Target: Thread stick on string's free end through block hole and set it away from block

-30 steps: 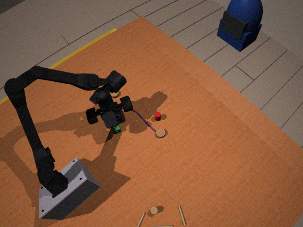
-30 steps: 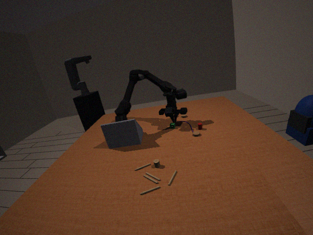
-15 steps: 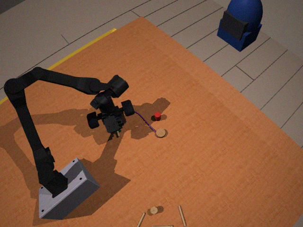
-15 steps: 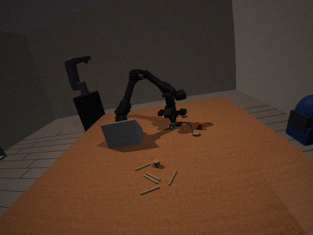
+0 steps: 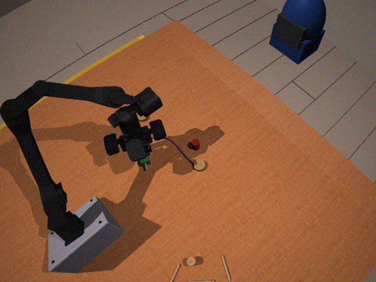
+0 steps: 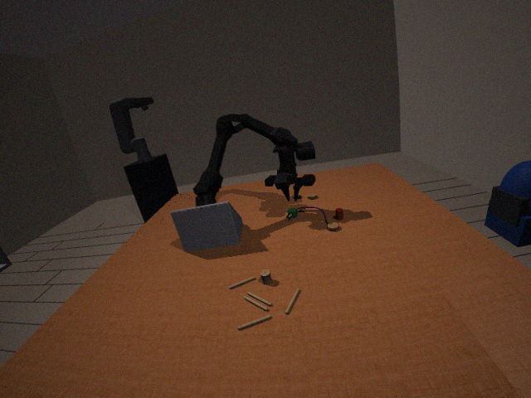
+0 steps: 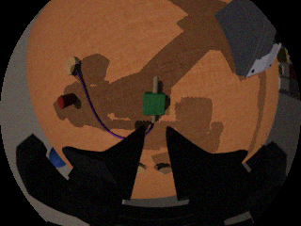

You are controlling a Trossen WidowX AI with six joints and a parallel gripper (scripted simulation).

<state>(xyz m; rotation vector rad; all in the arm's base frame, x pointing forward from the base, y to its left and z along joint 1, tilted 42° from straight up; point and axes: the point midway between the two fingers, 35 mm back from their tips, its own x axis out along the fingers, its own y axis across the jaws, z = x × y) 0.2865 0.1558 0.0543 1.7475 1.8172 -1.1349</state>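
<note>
My gripper tip is now 2 cm to the left of the green block and 4 cm above it. From my gripper tip the other things lie so: red cylinder (17 cm ahead, 8 cm to the right, 4 cm below); then round wooden button (14 cm ahead, 14 cm to the right, 5 cm below); then thin wooden stick (1 cm to the right, 4 cm below).
</note>
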